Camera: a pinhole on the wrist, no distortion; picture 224 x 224 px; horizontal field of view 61.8 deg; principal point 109.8 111.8 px. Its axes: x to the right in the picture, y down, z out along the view. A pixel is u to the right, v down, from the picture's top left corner.
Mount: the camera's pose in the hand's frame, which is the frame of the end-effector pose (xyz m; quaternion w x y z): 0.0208 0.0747 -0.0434 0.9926 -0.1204 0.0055 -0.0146
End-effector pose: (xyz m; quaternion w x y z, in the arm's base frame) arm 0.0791 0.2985 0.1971 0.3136 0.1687 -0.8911 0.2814
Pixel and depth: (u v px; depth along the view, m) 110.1 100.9 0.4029
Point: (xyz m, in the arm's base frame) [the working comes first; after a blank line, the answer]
In the camera's frame: 0.0006 -0.0235 0.4029

-0.1754 0.1968 -0.0720
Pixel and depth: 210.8 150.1 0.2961
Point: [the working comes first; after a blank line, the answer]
In the camera's frame: 0.1598 0.0606 0.2961

-0.2612 0.2931 0.0928
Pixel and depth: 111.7 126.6 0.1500
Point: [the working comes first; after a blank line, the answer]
In the camera's frame: 0.0015 0.0119 0.1500

-0.0437 0.3308 0.1009
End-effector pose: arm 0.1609 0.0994 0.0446 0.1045 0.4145 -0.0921 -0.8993
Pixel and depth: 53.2 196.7 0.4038
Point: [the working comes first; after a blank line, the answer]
In the camera's frame: -0.1221 0.1832 0.4038

0.0238 -0.1915 0.3947
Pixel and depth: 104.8 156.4 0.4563
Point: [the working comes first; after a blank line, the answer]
In the camera's frame: -0.0122 0.1087 0.4563

-0.1042 -0.1543 0.3434
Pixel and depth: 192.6 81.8 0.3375
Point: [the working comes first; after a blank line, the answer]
In the camera's frame: 0.1493 -0.0541 0.3375

-0.1647 -0.0175 0.1328
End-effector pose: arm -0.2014 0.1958 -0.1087 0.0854 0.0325 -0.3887 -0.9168
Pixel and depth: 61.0 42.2 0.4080
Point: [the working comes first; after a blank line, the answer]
In the camera's frame: -0.1064 -0.1517 0.4080

-0.1644 0.4675 0.1821
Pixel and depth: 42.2 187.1 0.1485
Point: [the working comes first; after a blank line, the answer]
In the camera's frame: -0.0536 0.0598 0.1485

-0.1615 0.1465 0.0735
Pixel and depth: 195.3 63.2 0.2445
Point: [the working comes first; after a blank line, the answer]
In the camera's frame: 0.1117 -0.0635 0.2445

-0.3507 0.2722 0.0861
